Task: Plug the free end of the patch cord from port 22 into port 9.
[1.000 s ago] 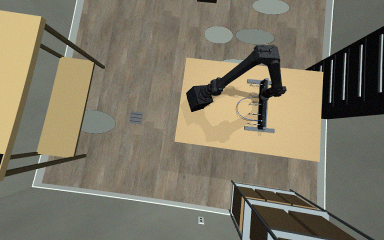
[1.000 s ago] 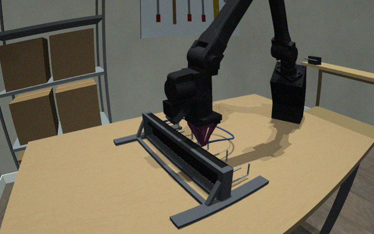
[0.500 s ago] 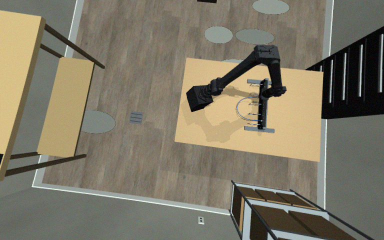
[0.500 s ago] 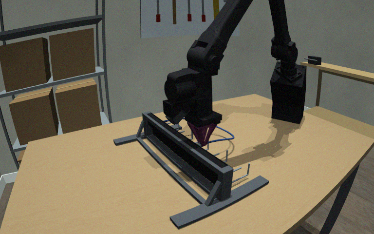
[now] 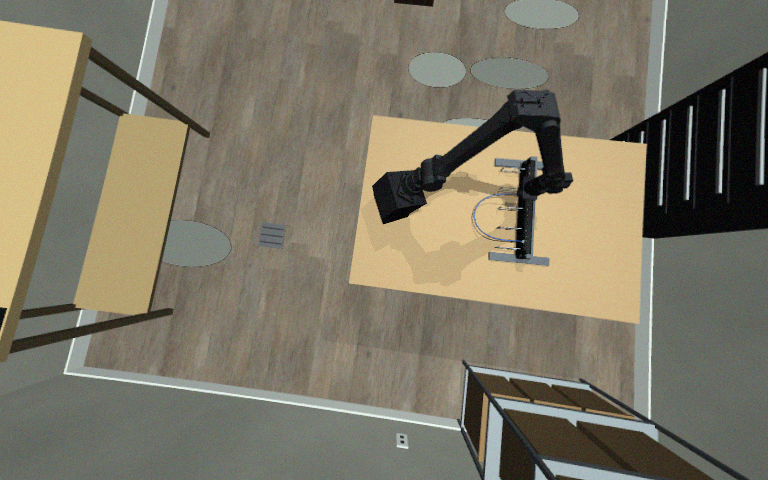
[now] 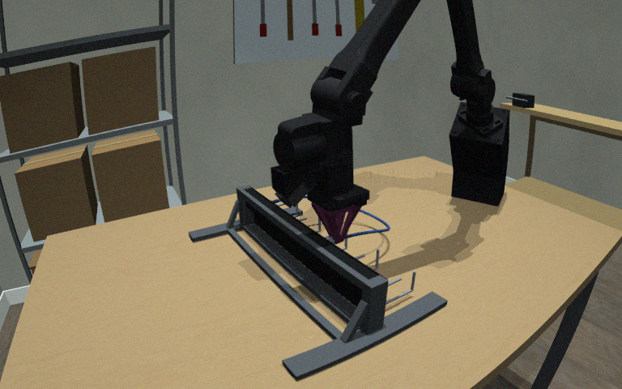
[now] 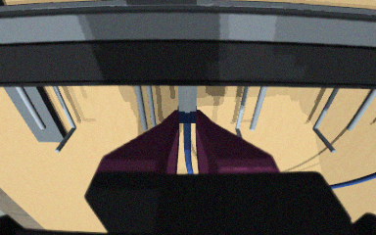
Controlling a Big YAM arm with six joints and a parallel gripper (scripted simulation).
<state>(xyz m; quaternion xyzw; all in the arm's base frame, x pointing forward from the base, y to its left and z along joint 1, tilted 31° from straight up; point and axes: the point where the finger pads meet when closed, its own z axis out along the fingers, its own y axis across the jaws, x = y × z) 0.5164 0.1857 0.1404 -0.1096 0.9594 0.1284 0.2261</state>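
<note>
The grey plug is 20 mm ahead of my hand and 10 mm to the left of it.
</note>
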